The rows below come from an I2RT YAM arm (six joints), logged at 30 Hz.
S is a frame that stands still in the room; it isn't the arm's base.
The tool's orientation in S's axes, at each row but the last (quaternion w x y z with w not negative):
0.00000 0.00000 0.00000 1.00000
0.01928 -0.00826 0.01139 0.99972
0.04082 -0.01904 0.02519 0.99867
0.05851 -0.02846 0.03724 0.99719
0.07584 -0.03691 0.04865 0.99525
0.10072 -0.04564 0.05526 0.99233
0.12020 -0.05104 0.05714 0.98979
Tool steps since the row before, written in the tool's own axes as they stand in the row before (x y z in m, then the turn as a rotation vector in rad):
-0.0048 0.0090 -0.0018 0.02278 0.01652 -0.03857
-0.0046 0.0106 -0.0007 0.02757 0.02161 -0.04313
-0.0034 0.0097 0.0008 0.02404 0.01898 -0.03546
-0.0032 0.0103 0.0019 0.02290 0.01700 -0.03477
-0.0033 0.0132 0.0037 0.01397 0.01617 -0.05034
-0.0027 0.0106 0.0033 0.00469 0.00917 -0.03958
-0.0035 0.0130 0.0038 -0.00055 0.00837 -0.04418
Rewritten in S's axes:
0.0048 -0.0090 -0.0018 -0.02278 -0.01652 -0.03857
0.0042 -0.0108 -0.0004 -0.02769 -0.02153 -0.04310
0.0026 -0.0099 0.0014 -0.02423 -0.01879 -0.03543
0.0018 -0.0104 0.0028 -0.02290 -0.01691 -0.03481
0.0010 -0.0131 0.0051 -0.01294 -0.01901 -0.04962
0.0002 -0.0105 0.0046 -0.00331 -0.01272 -0.03873
-0.0001 -0.0129 0.0055 0.00235 -0.01374 -0.04275

